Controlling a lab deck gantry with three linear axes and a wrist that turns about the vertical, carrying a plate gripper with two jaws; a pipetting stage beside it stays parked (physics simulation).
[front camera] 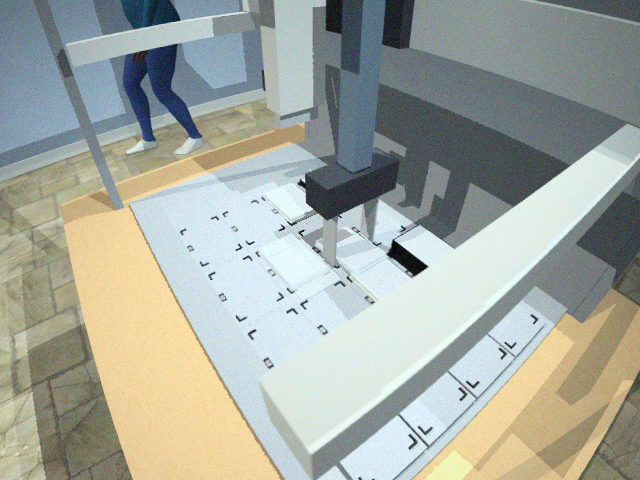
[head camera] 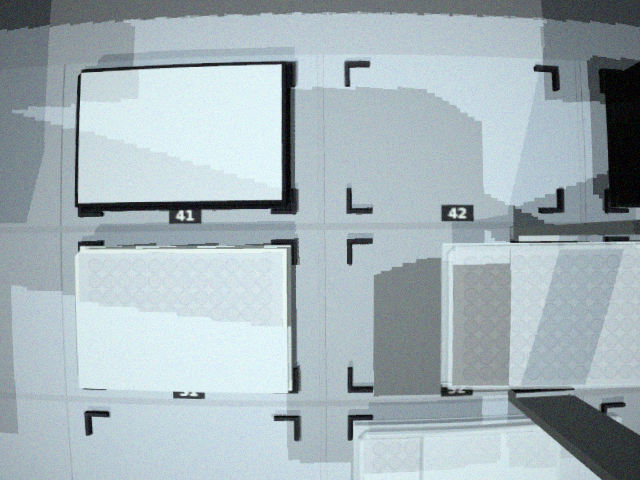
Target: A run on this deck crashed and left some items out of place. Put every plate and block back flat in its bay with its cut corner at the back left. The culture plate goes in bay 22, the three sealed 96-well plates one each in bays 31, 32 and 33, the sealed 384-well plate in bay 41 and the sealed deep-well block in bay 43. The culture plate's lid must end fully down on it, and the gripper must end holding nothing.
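Places are measured from the robot's base along level axes (x down, y right, z back), in centimetres.
Pixels of known places: gripper, fingertip midpoint: point(front camera: 348, 250) point(head camera: 538, 314); robot's base, origin of the base link: point(front camera: 181, 232).
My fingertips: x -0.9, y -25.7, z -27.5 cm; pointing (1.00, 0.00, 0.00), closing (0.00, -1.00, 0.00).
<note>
Ahead of a thing's pixels: the offset from my fingertips to its top centre.
My gripper point(front camera: 349, 251) point(head camera: 542, 316) is low, its jaws tight on the long sides of a sealed 96-well plate {dx -1.9, dy +0.0, dz -0.5 cm} point(front camera: 356, 253) point(head camera: 480, 320). This plate straddles bays 32 and 33; I cannot tell whether it touches the deck. Another 96-well plate {dx -0.6, dy +0.0, dz +21.1 cm} point(front camera: 291, 202) point(head camera: 180, 356) is in bay 31. A third {dx -0.6, dy +0.0, dz -11.7 cm} point(front camera: 385, 283) is at bay 33, partly hidden by the beam. The 384-well plate {dx -0.6, dy -10.7, dz +21.1 cm} point(head camera: 180, 134) is in bay 41. The deep-well block {dx -3.3, dy -10.7, dz -11.8 cm} point(front camera: 426, 246) point(head camera: 622, 139) is at bay 43. The culture plate {dx -1.4, dy +10.7, dz +0.9 cm} point(front camera: 294, 260) point(head camera: 454, 454) is around bay 22; its lid edges look offset.
A pale beam point(front camera: 439, 320) crosses the front view and hides part of the deck. The parked pipetting stage point(front camera: 293, 62) hangs behind the deck. Black corner marks outline bays in both views. A person point(front camera: 160, 72) stands beyond the bench at the upper left.
</note>
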